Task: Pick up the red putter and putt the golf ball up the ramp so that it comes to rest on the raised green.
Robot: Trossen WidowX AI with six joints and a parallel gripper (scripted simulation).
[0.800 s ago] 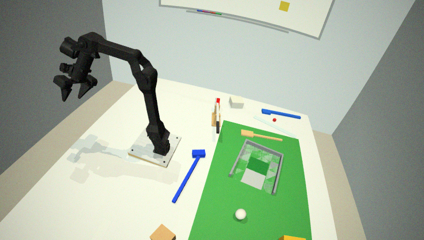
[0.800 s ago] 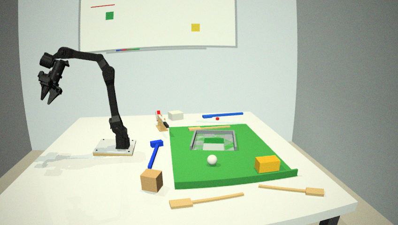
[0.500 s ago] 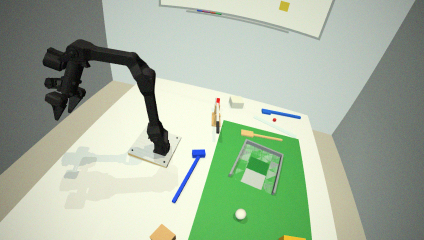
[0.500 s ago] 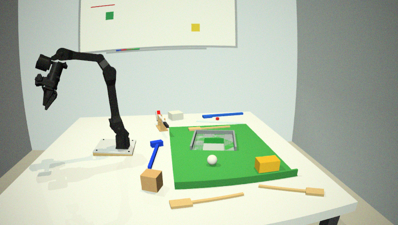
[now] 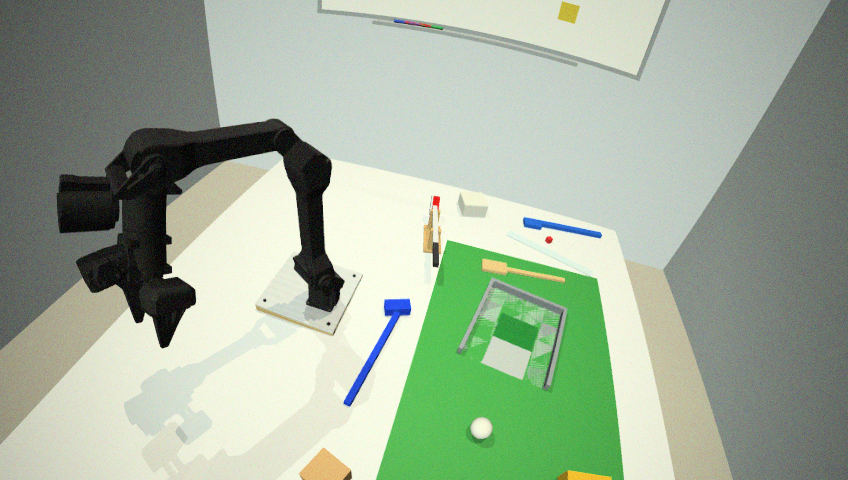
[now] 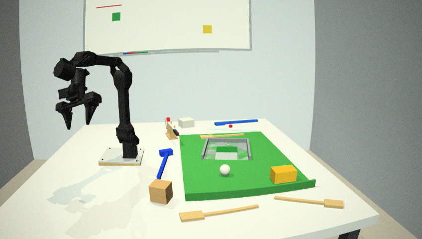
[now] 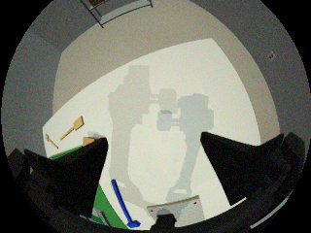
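The red putter is 33 cm ahead of my gripper tip, 64 cm to the left of it and 19 cm below it. Round my gripper tip: white golf ball 52 cm ahead, 12 cm to the left, 23 cm below; then wooden cube 28 cm ahead, 4 cm to the right, 22 cm below; then blue putter 28 cm ahead, 26 cm to the left, 24 cm below.
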